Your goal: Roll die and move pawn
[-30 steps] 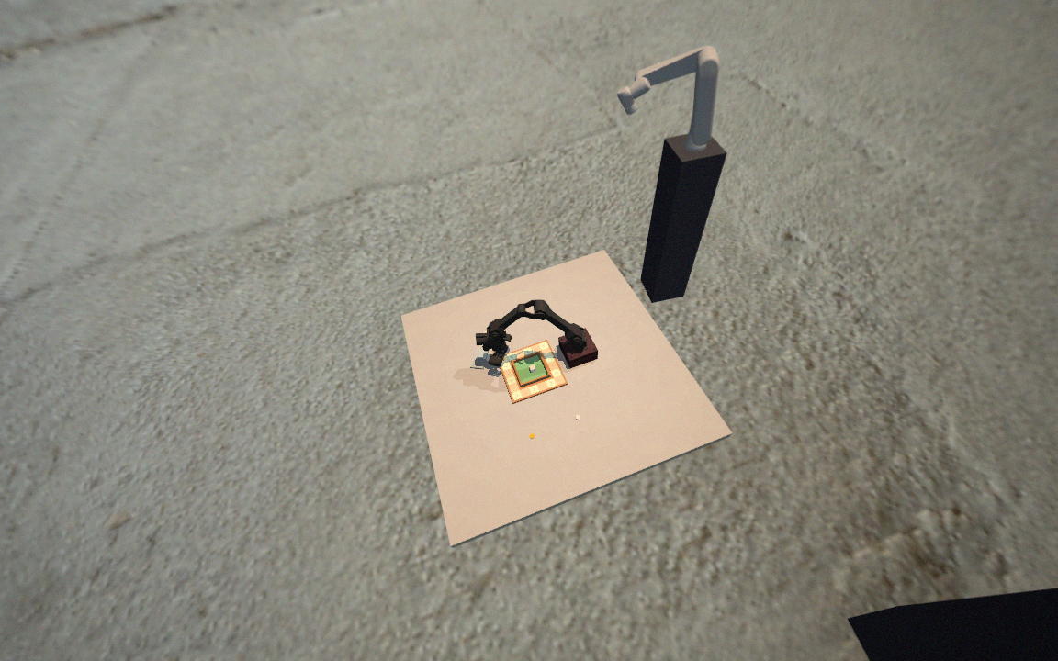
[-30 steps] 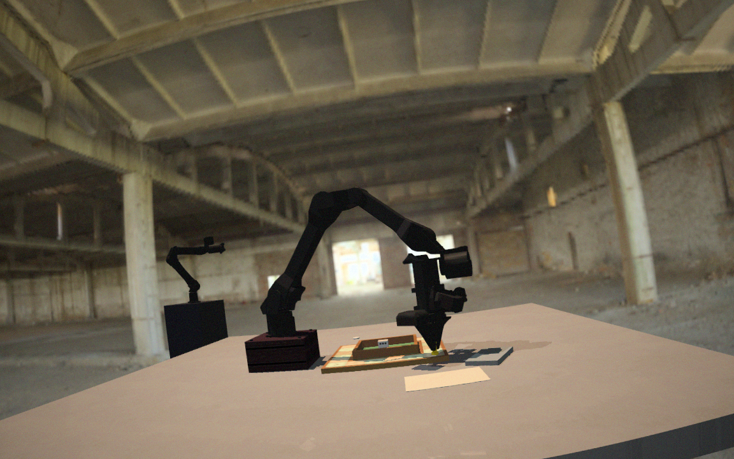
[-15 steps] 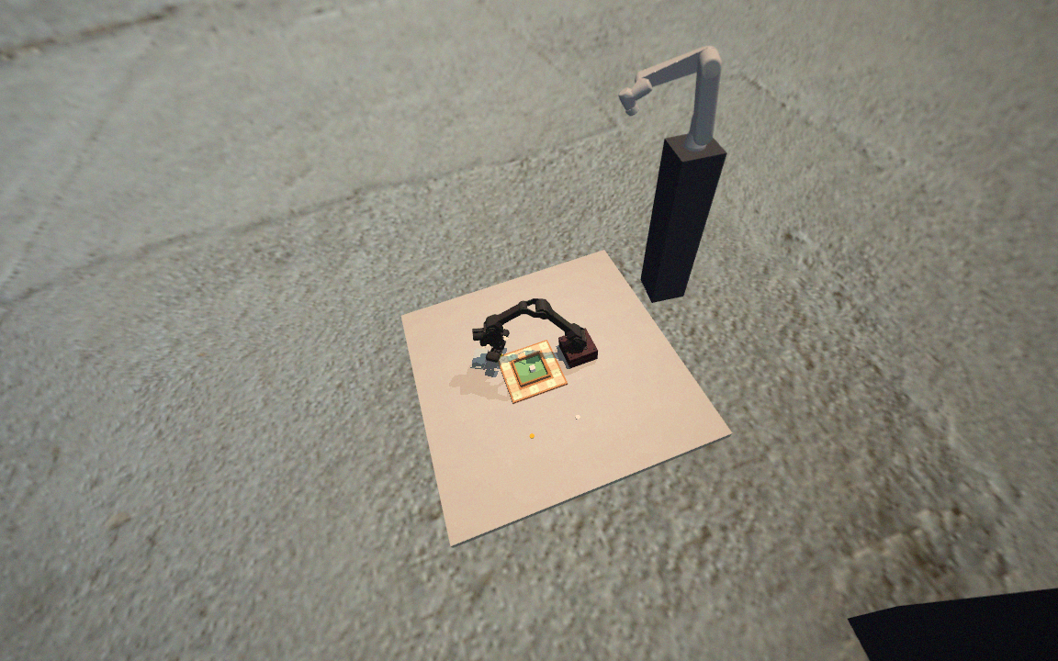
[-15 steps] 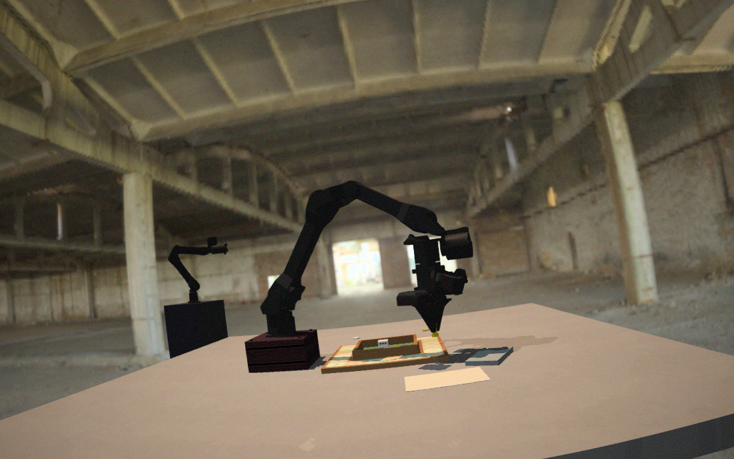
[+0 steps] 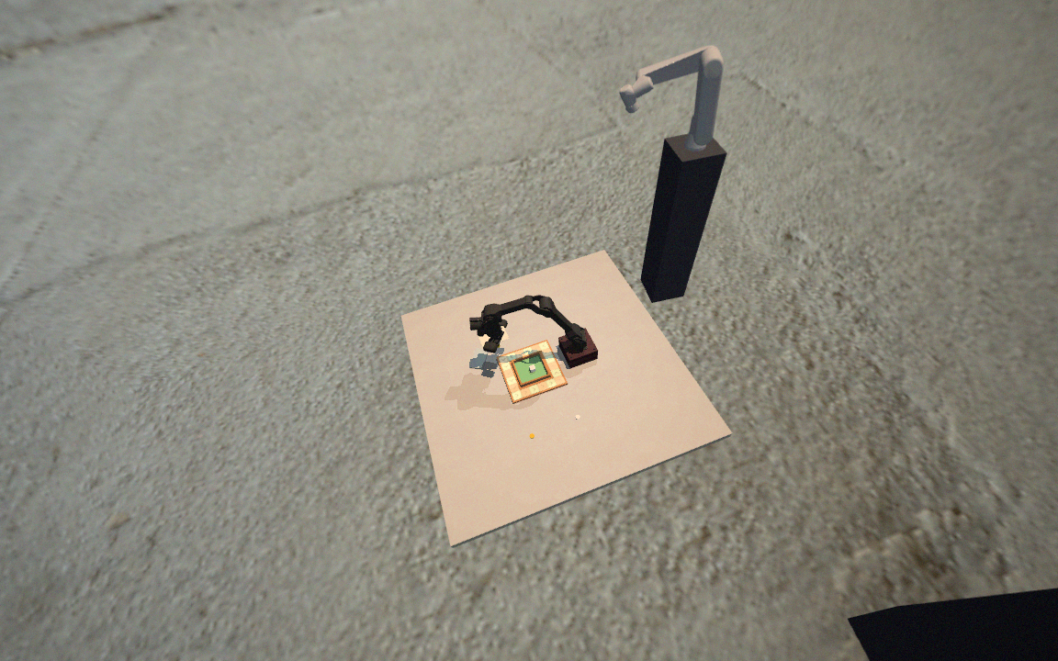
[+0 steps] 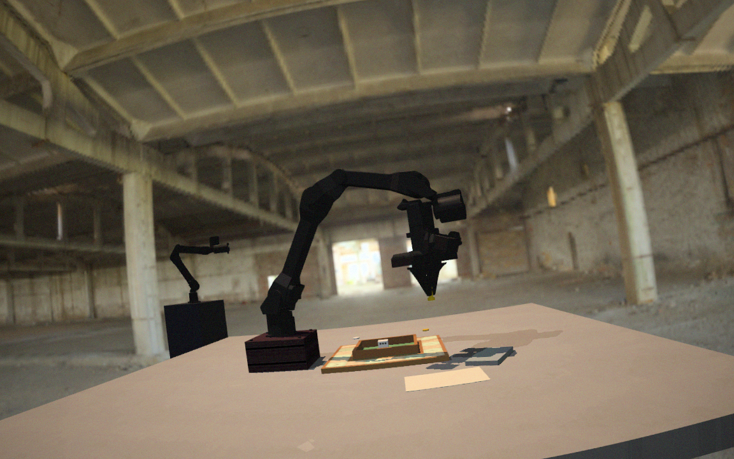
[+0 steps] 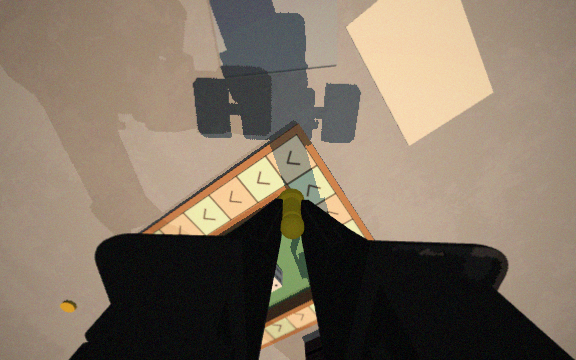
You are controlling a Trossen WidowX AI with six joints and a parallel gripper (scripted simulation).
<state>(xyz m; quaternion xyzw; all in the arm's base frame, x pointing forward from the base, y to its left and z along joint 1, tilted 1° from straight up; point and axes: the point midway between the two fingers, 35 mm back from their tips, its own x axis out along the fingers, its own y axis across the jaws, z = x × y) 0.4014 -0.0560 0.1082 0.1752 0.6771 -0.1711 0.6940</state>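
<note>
Right now my gripper tip is 15 cm past the white die, 12 cm above it and 10 cm to the right of it. From my gripper tip the other things lie so: yellow pawn: right at my gripper tip; grey slab: 14 cm below, 12 cm ahead, 4 cm to the right; green tray: 14 cm below, 14 cm behind, 10 cm to the left.
</note>
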